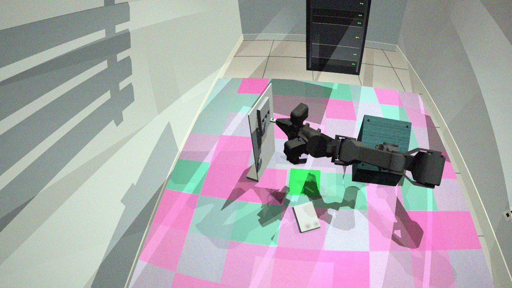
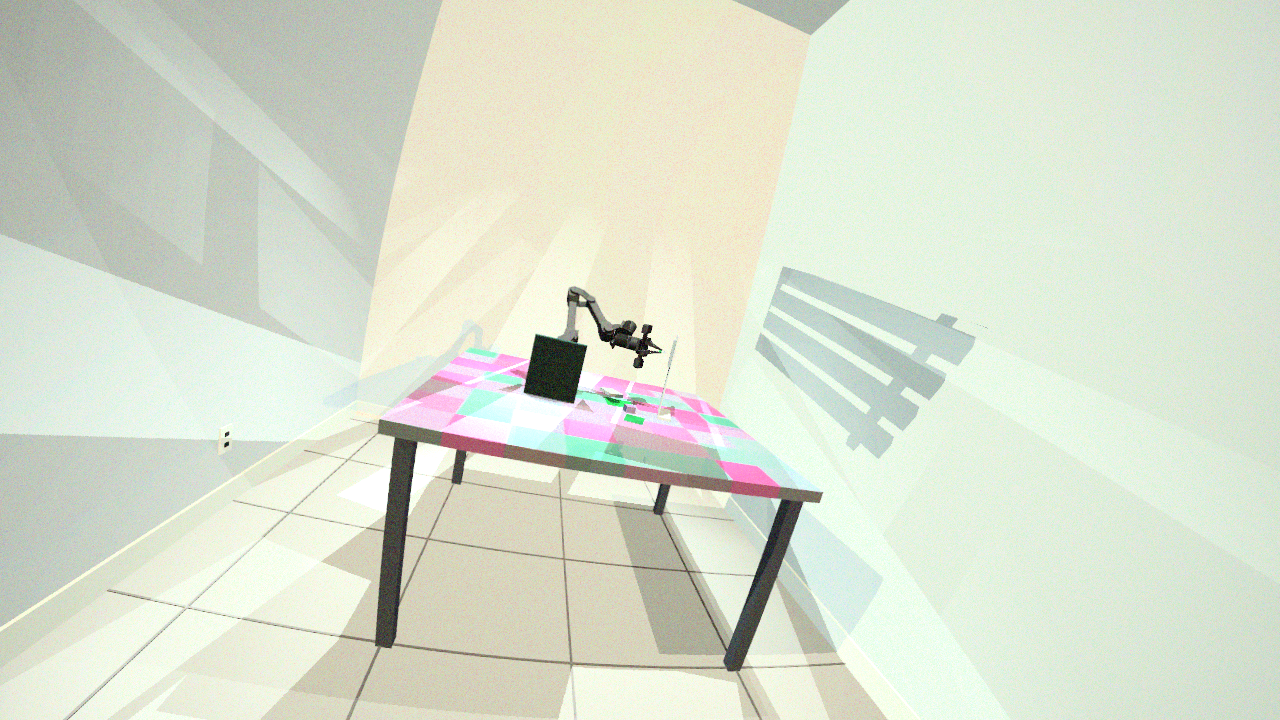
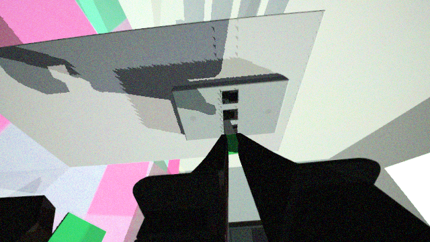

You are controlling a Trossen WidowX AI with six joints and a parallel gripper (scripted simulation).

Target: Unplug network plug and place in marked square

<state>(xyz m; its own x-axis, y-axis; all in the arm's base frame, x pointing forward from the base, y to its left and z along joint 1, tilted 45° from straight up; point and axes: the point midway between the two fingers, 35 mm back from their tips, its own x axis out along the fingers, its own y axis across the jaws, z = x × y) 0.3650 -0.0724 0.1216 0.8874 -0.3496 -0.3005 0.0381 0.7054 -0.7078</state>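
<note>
Now: the marked green square 260 mm below my gripper tip, 110 mm behind it and 50 mm to the left of it. Round my gripper tip: small pale block (250 mm below, 90 mm behind, 70 mm to the right); then green network plug (right at my gripper tip); then upright grey panel (100 mm below, 50 mm ahead, 10 mm to the right).
</note>
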